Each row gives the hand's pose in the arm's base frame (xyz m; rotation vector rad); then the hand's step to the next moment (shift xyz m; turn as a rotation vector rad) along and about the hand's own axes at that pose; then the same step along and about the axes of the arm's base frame.
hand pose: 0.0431 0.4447 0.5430 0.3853 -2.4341 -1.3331
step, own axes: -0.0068 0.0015 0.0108 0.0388 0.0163 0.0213
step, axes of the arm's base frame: 0.0016 0.0116 -0.0053 -0.0452 0.0095 0.0094
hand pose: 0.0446 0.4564 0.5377 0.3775 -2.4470 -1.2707
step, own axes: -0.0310 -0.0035 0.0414 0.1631 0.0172 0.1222
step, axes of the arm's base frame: 0.0104 0.0404 -0.0308 -0.2005 0.0350 -0.0201
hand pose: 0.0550 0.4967 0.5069 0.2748 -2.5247 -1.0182
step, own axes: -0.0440 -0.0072 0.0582 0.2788 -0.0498 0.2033
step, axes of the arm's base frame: 0.0144 0.0452 -0.0559 -0.3378 -0.0002 -0.0861
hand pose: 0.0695 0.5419 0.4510 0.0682 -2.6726 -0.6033
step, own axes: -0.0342 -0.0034 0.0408 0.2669 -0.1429 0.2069
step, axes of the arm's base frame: 0.0154 0.0179 -0.0479 -0.3319 -0.0815 -0.1328
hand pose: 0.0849 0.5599 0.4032 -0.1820 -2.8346 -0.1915
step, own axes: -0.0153 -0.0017 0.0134 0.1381 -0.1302 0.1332
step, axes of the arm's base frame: 0.0105 -0.0013 -0.0174 -0.1872 -0.0936 -0.0998
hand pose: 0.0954 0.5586 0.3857 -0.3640 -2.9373 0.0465
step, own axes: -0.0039 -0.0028 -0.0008 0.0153 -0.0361 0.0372
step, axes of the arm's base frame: 0.0032 -0.0037 0.0003 -0.0300 -0.0316 -0.0320
